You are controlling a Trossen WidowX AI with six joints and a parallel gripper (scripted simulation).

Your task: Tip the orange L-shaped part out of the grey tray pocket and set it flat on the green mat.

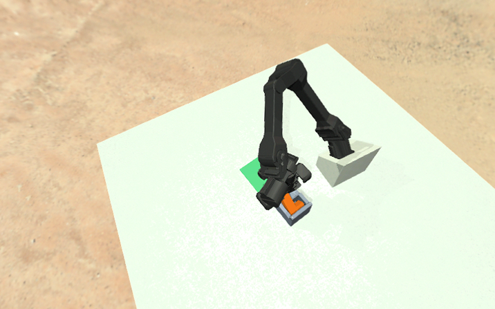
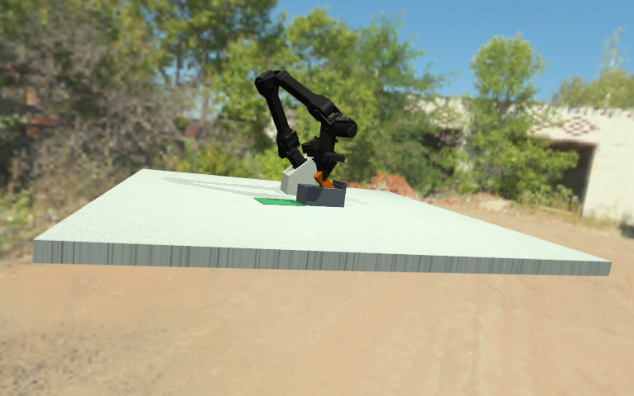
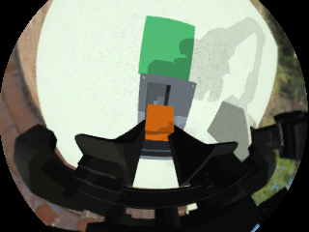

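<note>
Now: the green mat 10 mm ahead of my gripper tip, 150 mm to the right of it and 100 mm below it. From my gripper tip the other things lie so: orange L-shaped part: 20 mm behind, 30 mm to the left, 30 mm below.
</note>
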